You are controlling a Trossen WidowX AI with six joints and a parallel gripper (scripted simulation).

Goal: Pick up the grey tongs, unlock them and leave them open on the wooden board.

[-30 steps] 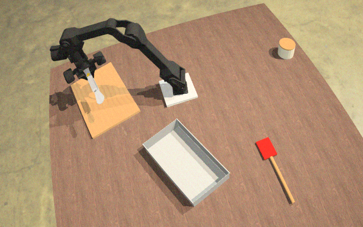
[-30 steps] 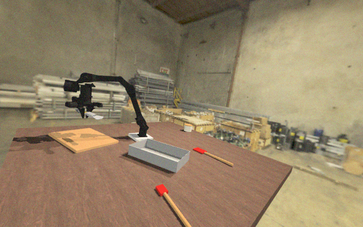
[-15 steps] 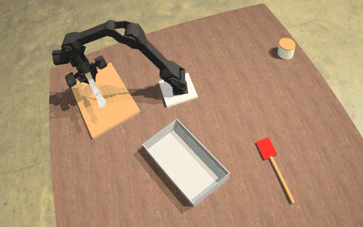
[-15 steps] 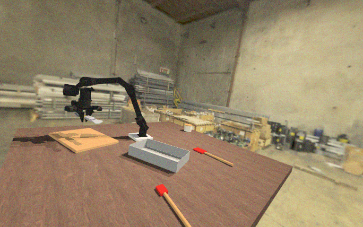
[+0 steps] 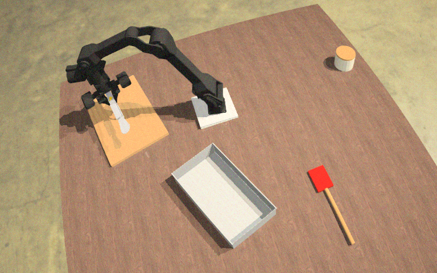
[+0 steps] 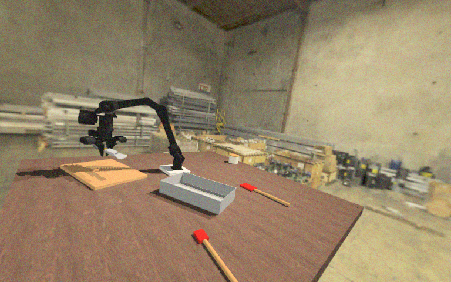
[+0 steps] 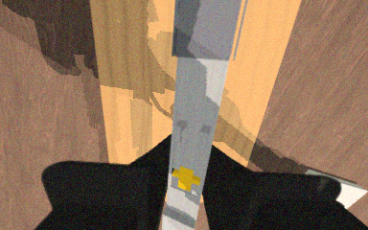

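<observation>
Now: gripper tip 1 cm to the right of the wooden board and 8 cm above it. Also, from my gripper tip: red spatula 44 cm ahead, 69 cm to the left, 8 cm below; grey roasting tin 38 cm ahead, 36 cm to the left, 6 cm below; yellow lock tab 4 cm above.
</observation>
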